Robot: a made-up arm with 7 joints.
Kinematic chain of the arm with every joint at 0, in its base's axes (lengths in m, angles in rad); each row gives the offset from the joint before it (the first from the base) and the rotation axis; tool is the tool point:
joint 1: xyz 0 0 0.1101 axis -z
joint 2: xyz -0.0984 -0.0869 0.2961 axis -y
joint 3: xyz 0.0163 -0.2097 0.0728 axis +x
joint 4: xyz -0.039 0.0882 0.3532 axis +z
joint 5: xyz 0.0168 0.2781 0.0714 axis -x
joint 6: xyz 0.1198 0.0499 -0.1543 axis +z
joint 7: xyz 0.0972 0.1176 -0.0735 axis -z
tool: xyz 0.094 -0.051 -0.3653
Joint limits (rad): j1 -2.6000..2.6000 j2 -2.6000..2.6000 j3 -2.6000..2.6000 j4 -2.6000..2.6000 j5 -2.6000..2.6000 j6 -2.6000..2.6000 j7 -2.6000..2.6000
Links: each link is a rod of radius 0.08 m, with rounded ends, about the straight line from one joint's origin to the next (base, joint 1, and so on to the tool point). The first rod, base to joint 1, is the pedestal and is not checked.
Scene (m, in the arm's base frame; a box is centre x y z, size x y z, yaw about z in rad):
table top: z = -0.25
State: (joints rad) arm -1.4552 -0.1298 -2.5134 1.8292 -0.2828 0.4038 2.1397
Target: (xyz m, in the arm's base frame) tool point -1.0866 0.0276 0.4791
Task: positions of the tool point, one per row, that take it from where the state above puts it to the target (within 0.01 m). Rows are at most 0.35 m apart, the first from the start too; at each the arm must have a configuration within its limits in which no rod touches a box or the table.
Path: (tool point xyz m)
1: 0.3275 -0.6359 0.5059
2: 0.3208 -0.5375 0.3769
3: 0.2912 -0.3889 0.2709
4: 0.2340 -0.1964 0.2382
5: 0.1415 0.0017 0.3042
6: -0.0052 0.1560 0.4493
7: -0.2247 0.2326 0.6100
8: -0.5120 0.2263 0.7030
9: -0.8236 0.1527 0.6636
10: -1.0866 0.0275 0.4791

